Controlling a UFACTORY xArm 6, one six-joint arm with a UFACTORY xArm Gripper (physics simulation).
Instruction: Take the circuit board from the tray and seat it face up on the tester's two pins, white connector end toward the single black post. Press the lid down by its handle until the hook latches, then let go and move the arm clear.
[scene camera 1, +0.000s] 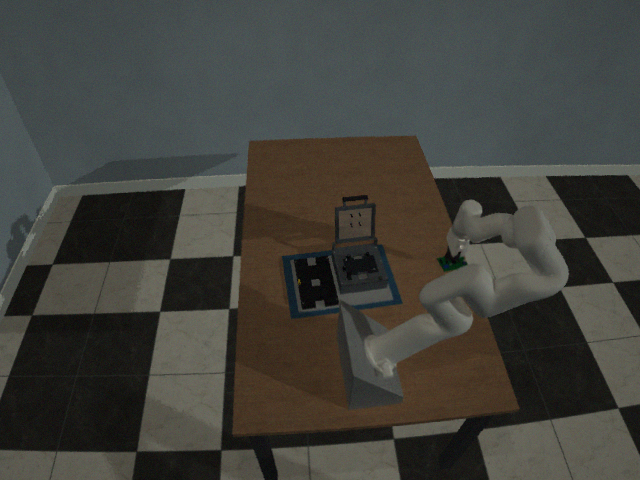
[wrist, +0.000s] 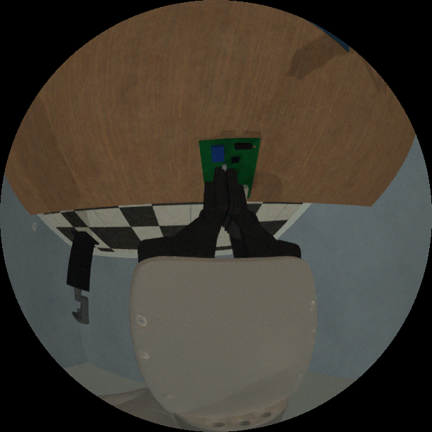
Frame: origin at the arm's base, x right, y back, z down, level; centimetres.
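Seen in the pictures: gripper, fingertip midpoint: (scene camera 1: 448, 258); arm's base, origin of the base link: (scene camera 1: 376, 355).
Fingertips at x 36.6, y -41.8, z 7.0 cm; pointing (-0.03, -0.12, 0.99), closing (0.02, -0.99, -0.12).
Note:
Offsets run from my fingertips to a thing's top centre. "pt": to the spot under its first point. Level surfaces: height alone.
The green circuit board @(dx +3.8, dy -2.6, dz +4.7 cm) (scene camera 1: 453, 266) (wrist: 230, 150) lies on the table at its right edge, face up, with a blue part and black parts showing. A pale connector shows at its lower right in the wrist view, partly behind the fingers. My gripper (scene camera 1: 452, 256) (wrist: 221, 180) is shut and holds nothing; its fingertips are over the board, and I cannot tell whether they touch it. The grey tester @(pt dx -34.3, dy +8.4, dz +1.1 cm) (scene camera 1: 364, 284) stands mid-table with its lid @(dx -35.6, dy -11.5, dz -16.9 cm) (scene camera 1: 355, 224) upright and the handle @(dx -35.8, dy -13.8, dz -21.9 cm) (scene camera 1: 355, 198) on top. The black tray @(pt dx -51.9, dy +9.6, dz +3.9 cm) (scene camera 1: 316, 295) is left of it, without the board. The post cannot be made out.
Tray and tester stand on a blue-bordered mat @(dz +5.5 cm) (scene camera 1: 397, 294). The arm's grey wedge base (scene camera 1: 364, 379) stands on the near part of the wooden table @(dz +5.7 cm) (scene camera 1: 289, 361). The checkered floor drops away beyond the table's right edge, beside the board.

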